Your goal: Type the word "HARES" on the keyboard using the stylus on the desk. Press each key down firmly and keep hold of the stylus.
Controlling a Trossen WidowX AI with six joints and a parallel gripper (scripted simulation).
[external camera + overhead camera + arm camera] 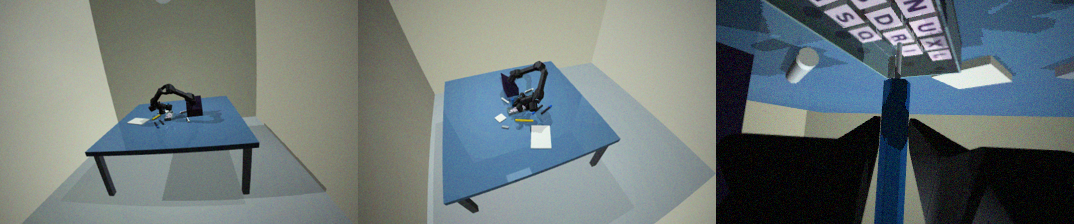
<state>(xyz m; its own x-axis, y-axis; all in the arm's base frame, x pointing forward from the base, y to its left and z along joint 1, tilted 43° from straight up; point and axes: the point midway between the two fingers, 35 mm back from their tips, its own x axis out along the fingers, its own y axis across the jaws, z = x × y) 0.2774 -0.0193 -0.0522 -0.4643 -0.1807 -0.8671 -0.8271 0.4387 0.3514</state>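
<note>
Now: gripper tip 10 mm above the blue stylus. Also, from my gripper tip: yellow marker: 150 mm ahead, 40 mm to the left, 70 mm below; then small white block: 30 mm ahead, 130 mm to the right, 70 mm below; then small grey piece: 140 mm ahead, 130 mm to the right, 70 mm below.
</note>
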